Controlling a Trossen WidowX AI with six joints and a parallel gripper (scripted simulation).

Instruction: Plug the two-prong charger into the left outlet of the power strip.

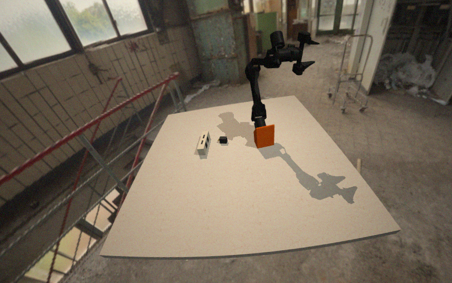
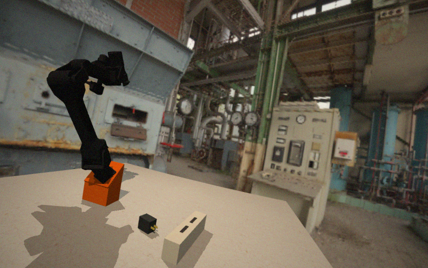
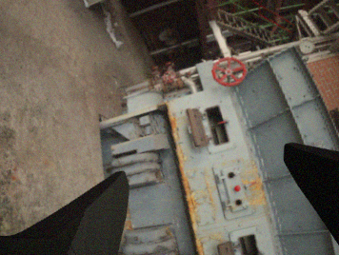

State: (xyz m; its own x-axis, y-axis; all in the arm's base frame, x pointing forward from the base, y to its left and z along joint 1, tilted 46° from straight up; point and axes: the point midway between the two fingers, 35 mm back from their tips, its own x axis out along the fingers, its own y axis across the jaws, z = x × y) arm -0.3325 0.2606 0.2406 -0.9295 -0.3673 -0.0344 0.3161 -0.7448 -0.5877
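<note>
Right now the two-prong charger is 560 mm ahead of my gripper tip, 510 mm below it and 40 mm to the right of it.
</note>
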